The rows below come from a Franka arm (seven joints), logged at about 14 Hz.
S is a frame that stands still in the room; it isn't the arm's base.
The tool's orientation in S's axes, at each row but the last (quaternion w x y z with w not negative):
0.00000, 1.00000, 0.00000, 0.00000
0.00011, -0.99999, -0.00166, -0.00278
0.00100, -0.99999, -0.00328, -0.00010
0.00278, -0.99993, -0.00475, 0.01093
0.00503, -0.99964, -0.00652, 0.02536
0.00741, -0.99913, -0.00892, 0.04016
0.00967, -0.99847, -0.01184, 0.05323
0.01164, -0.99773, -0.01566, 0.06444
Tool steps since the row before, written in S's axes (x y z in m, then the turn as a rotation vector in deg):
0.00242, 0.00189, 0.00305, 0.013, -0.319, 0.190
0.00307, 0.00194, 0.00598, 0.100, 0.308, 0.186
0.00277, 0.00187, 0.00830, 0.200, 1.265, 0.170
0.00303, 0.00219, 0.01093, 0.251, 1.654, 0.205
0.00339, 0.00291, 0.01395, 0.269, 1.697, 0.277
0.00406, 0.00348, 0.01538, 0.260, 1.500, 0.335
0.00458, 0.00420, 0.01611, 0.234, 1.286, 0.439
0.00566, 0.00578, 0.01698, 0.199, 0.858, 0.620
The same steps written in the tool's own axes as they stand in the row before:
0.00242, -0.00189, -0.00305, 0.013, 0.319, -0.190
0.00311, -0.00193, -0.00596, 0.102, -0.308, -0.185
0.00278, -0.00187, -0.00830, 0.208, -1.264, -0.167
0.00281, -0.00222, -0.01098, 0.262, -1.653, -0.201
0.00272, -0.00301, -0.01408, 0.277, -1.696, -0.274
0.00288, -0.00365, -0.01561, 0.260, -1.500, -0.334
0.00295, -0.00443, -0.01643, 0.218, -1.289, -0.438
0.00362, -0.00604, -0.01744, 0.146, -0.867, -0.622

